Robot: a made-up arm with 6 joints.
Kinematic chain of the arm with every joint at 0, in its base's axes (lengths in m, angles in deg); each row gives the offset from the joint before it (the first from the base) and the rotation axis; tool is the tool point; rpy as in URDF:
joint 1: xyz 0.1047 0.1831 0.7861 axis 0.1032 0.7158 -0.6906
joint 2: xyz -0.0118 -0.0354 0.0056 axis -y
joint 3: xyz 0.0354 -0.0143 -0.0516 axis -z
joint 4: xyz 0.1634 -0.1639 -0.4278 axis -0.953 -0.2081 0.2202
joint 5: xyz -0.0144 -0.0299 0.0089 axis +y
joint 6: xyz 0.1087 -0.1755 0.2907 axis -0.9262 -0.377 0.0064
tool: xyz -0.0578 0.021 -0.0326 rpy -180 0 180
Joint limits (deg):
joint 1: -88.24..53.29
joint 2: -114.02..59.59
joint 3: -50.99..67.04
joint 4: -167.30..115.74
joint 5: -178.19..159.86
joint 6: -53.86..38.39
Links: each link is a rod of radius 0.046 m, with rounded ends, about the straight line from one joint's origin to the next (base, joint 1, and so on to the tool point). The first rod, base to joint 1, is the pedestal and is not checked.
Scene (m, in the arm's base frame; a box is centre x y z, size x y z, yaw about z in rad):
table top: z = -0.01
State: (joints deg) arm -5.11 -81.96 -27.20 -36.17 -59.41 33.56
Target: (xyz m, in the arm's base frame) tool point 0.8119 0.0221 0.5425
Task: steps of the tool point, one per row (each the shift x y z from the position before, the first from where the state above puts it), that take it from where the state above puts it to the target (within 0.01 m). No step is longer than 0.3 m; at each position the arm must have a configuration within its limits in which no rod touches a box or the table.
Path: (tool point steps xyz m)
1: 0.1919 -0.0477 -0.1168
2: 0.2330 -0.0007 -0.0615
3: 0.2450 0.0581 0.0028
4: 0.2226 0.1208 0.0675
5: 0.1656 0.1776 0.1227

